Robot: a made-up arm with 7 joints. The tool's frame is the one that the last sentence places.
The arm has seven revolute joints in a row. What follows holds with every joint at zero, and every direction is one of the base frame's.
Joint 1 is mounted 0.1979 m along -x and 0.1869 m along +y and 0.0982 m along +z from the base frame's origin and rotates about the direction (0.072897, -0.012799, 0.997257), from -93.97 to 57.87 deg.
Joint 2 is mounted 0.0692 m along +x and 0.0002 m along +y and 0.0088 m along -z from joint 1 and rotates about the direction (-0.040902, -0.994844, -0.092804), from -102.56 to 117.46 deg.
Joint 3 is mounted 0.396 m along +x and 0.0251 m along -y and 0.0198 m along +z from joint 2 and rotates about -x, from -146.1 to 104.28 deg.
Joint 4 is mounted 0.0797 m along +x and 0.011 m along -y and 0.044 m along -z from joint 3 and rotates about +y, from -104.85 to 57.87 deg.
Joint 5 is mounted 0.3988 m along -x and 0.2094 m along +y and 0.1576 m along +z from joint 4 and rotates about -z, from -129.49 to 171.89 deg.
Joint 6 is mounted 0.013 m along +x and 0.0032 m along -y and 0.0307 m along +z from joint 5 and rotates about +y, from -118.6 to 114.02 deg.
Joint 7 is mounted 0.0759 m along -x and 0.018 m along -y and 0.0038 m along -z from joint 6 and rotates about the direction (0.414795, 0.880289, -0.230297), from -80.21 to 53.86 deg.
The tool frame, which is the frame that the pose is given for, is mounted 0.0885 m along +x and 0.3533 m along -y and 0.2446 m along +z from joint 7; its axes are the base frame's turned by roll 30.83, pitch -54.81 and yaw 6.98 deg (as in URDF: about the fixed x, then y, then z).
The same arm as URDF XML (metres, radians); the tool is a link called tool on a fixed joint. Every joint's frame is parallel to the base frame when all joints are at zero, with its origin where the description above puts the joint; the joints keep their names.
<robot name="arm">
  <joint name="tool_joint" type="fixed">
    <parent link="link7"/>
    <child link="tool"/>
    <origin xyz="0.0885 -0.3533 0.2446" rpy="0.5381 -0.9566 0.1218"/>
  </joint>
  <joint name="joint 7" type="revolute">
    <parent link="link6"/>
    <child link="link7"/>
    <origin xyz="-0.0759 -0.0180 -0.0038" rpy="0.0000 0.0000 0.0000"/>
    <axis xyz="0.414795 0.880289 -0.230297"/>
    <limit lower="-1.3999" upper="0.9400"/>
  </joint>
  <joint name="joint 6" type="revolute">
    <parent link="link5"/>
    <child link="link6"/>
    <origin xyz="0.0130 -0.0032 0.0307" rpy="0.0000 0.0000 0.0000"/>
    <axis xyz="0 1 0"/>
    <limit lower="-2.0700" upper="1.9900"/>
  </joint>
  <joint name="joint 5" type="revolute">
    <parent link="link4"/>
    <child link="link5"/>
    <origin xyz="-0.3988 0.2094 0.1576" rpy="0.0000 0.0000 0.0000"/>
    <axis xyz="0 0 -1"/>
    <limit lower="-2.2600" upper="3.0000"/>
  </joint>
  <joint name="joint 4" type="revolute">
    <parent link="link3"/>
    <child link="link4"/>
    <origin xyz="0.0797 -0.0110 -0.0440" rpy="0.0000 0.0000 0.0000"/>
    <axis xyz="0 1 0"/>
    <limit lower="-1.8300" upper="1.0100"/>
  </joint>
  <joint name="joint 3" type="revolute">
    <parent link="link2"/>
    <child link="link3"/>
    <origin xyz="0.3960 -0.0251 0.0198" rpy="0.0000 0.0000 0.0000"/>
    <axis xyz="-1 0 0"/>
    <limit lower="-2.5499" upper="1.8200"/>
  </joint>
  <joint name="joint 2" type="revolute">
    <parent link="link1"/>
    <child link="link2"/>
    <origin xyz="0.0692 0.0002 -0.0088" rpy="0.0000 0.0000 0.0000"/>
    <axis xyz="-0.040902 -0.994844 -0.092804"/>
    <limit lower="-1.7900" upper="2.0501"/>
  </joint>
  <joint name="joint 1" type="revolute">
    <parent link="base_link"/>
    <child link="link1"/>
    <origin xyz="-0.1979 0.1869 0.0982" rpy="0.0000 0.0000 0.0000"/>
    <axis xyz="0.072897 -0.012799 0.997257"/>
    <limit lower="-1.6401" upper="1.0100"/>
  </joint>
  <link name="base_link"/>
  <link name="link1"/>
  <link name="link2"/>
  <link name="link3"/>
  <link name="link4"/>
  <link name="link5"/>
  <link name="link6"/>
  <link name="link7"/>
  <link name="tool"/>
</robot>

